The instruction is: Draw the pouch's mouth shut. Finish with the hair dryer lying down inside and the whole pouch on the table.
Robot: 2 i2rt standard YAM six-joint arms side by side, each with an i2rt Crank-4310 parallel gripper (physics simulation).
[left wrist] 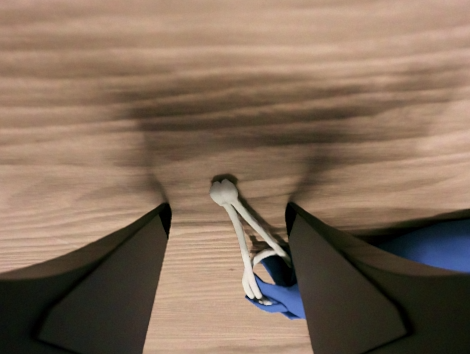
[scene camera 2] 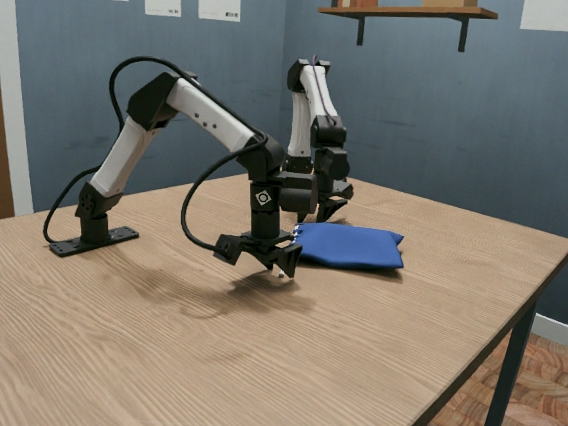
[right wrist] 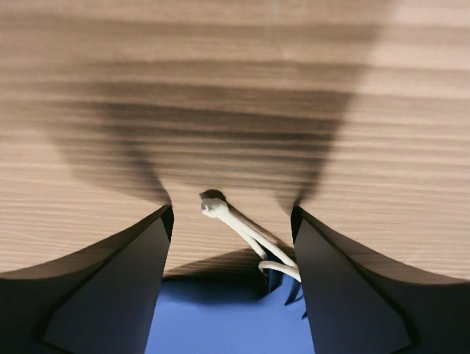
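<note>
The blue pouch (scene camera 2: pixel 350 245) (left wrist: pixel 435 245) (right wrist: pixel 230 320) lies on the table, with white cord laced along its mouth edge. The hair dryer does not show. My left gripper (scene camera 2: pixel 310 220) (left wrist: pixel 228 207) is open at the pouch's far side; a knotted white cord end (left wrist: pixel 223 192) lies between its fingertips, ungripped. My right gripper (scene camera 2: pixel 281 272) (right wrist: pixel 232 210) is open at the near side; the other knotted cord end (right wrist: pixel 214 207) lies between its fingertips, ungripped. Fingers hide part of the mouth in both wrist views, so how far it is drawn cannot be told.
The wooden table (scene camera 2: pixel 250 360) carries both arms, and its edge runs along the right. A wall shelf (scene camera 2: pixel 407 12) hangs high behind. The pouch body extends to the right of both grippers in scene camera 2.
</note>
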